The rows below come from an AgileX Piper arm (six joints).
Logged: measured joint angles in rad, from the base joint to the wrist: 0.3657 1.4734 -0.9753 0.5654 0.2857 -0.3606; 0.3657 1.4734 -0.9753 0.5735 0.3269 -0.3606; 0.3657 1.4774 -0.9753 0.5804 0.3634 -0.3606; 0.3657 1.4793 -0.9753 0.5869 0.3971 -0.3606; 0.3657 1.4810 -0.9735 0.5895 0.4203 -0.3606; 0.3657 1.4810 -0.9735 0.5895 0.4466 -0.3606; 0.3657 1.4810 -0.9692 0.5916 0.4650 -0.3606; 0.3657 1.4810 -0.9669 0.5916 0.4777 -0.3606
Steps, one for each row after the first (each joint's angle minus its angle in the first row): 0.0000 0.0000 0.0000 0.0081 0.0412 0.0000; 0.0000 0.0040 0.0000 0.0150 0.0777 0.0000; 0.0000 0.0059 0.0000 0.0215 0.1114 0.0000; 0.0000 0.0076 0.0018 0.0241 0.1346 0.0000; 0.0000 0.0076 0.0018 0.0241 0.1609 0.0000; 0.0000 0.0076 0.0061 0.0262 0.1793 0.0000; 0.0000 0.0076 0.0084 0.0262 0.1920 0.0000
